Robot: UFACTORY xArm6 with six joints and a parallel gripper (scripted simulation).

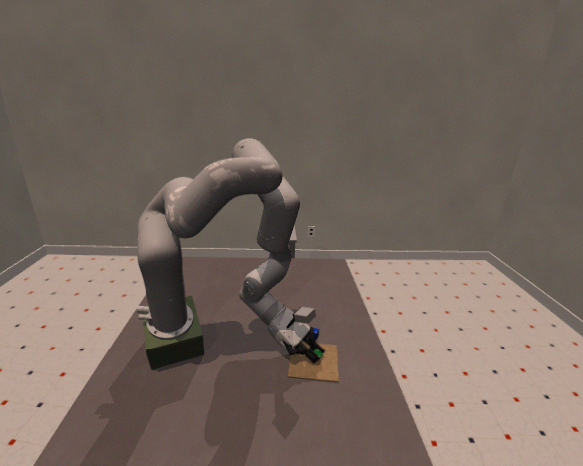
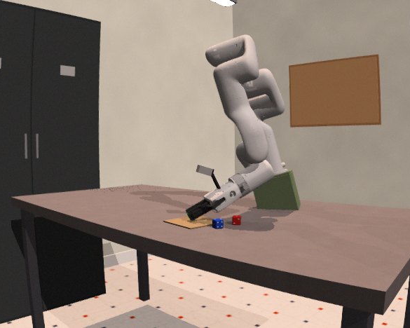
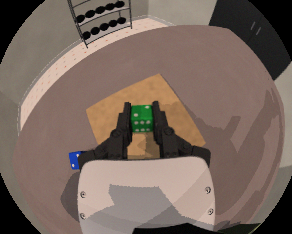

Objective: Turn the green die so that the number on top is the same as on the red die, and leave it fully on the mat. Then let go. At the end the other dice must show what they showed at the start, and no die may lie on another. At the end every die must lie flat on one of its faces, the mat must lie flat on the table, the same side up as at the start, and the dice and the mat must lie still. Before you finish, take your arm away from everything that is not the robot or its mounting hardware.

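The green die is 10 mm ahead of my hand and 10 mm below it. From my hand the other things lie so: red die (50 mm behind, 120 mm to the left, 20 mm below); then tan mat (30 mm below); then blue die (20 mm ahead, 100 mm to the left, 20 mm below).
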